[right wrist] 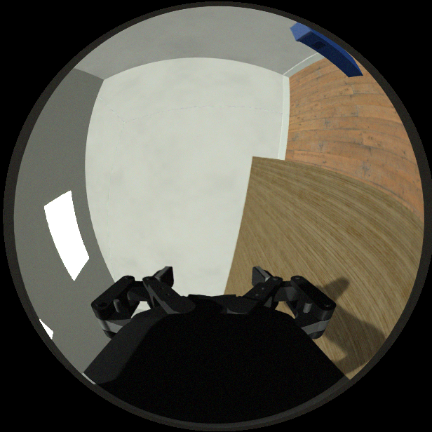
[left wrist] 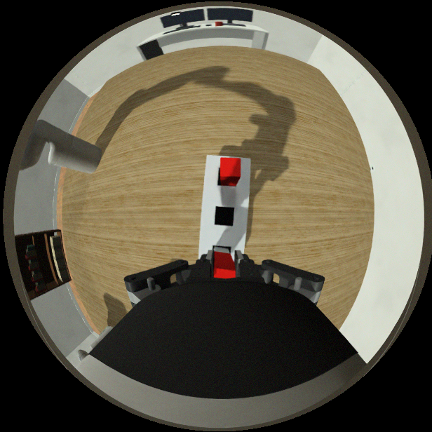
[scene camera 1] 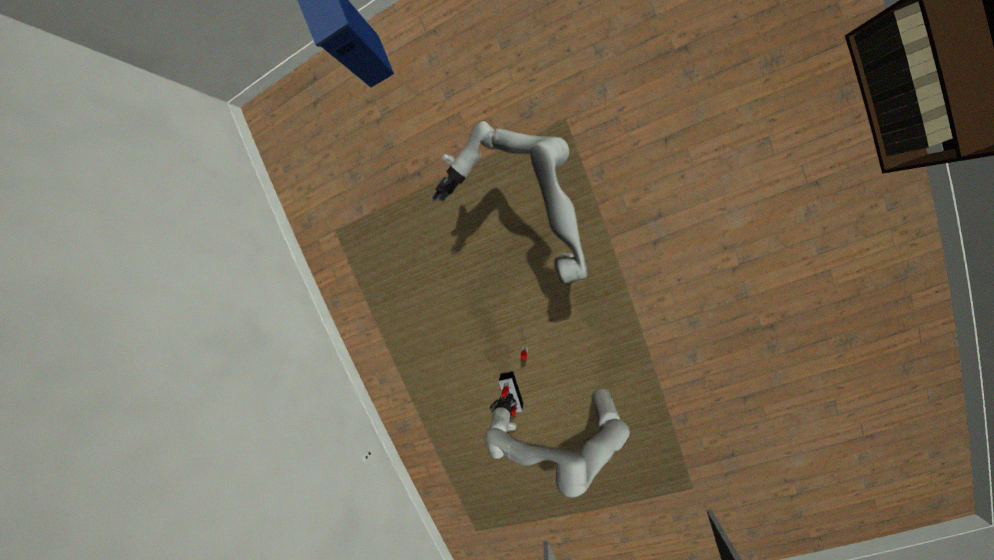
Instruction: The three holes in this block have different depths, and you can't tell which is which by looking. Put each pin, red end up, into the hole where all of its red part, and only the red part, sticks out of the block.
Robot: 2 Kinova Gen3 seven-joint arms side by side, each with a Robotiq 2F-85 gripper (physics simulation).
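Frame: origin at the left arm's base, x left, y back, z up, level; millimetres.
Where they show: left gripper, between the fingertips: [scene camera 1: 505, 394]; right gripper, between the fingertips: [scene camera 1: 437, 200]; left arm's base, origin of its link: [scene camera 1: 601, 397].
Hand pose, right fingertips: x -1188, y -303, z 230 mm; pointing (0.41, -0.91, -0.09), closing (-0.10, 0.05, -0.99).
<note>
Things, the pixels of their top centre, and the offset from my right fingertips. "pt": a spot on its surface instead. Level surfaces: height alone.
- white-topped block, a spot on its surface: [scene camera 1: 516, 400] pt dx +1022, dy -95, dz -155 mm
- red-topped pin, centre of its top: [scene camera 1: 512, 413] dx +1049, dy -124, dz -95 mm
- third pin, centre of its top: [scene camera 1: 523, 357] dx +800, dy +39, dz -110 mm
- wood-grained table, height of its surface: dz -231 mm
A white-topped block [scene camera 1: 516, 400] [left wrist: 210, 200] with dark sides has three square holes in a row. One red-topped pin [scene camera 1: 513, 411] [left wrist: 230, 171] stands in the end hole farthest from my left gripper. The middle hole [left wrist: 224, 216] is empty. My left gripper [scene camera 1: 503, 398] [left wrist: 224, 257] is shut on another pin [scene camera 1: 505, 391] [left wrist: 224, 265], red end up, at the near end hole; its grey part shows against the dark opening. How deep its tip sits is hidden. A third pin [scene camera 1: 523, 355], red with a pale end, is apart from the block. My right gripper [scene camera 1: 438, 196] [right wrist: 212, 276] is open and empty, far from the block.
The block and the loose pin are on a wood-grained table [scene camera 1: 431, 278] [left wrist: 150, 200] [right wrist: 300, 215]. The right arm [scene camera 1: 552, 187] is at the upper part of the table in the scene view. A blue cabinet [scene camera 1: 351, 45] [right wrist: 330, 50] and a bookshelf [scene camera 1: 973, 83] stand beyond the table.
</note>
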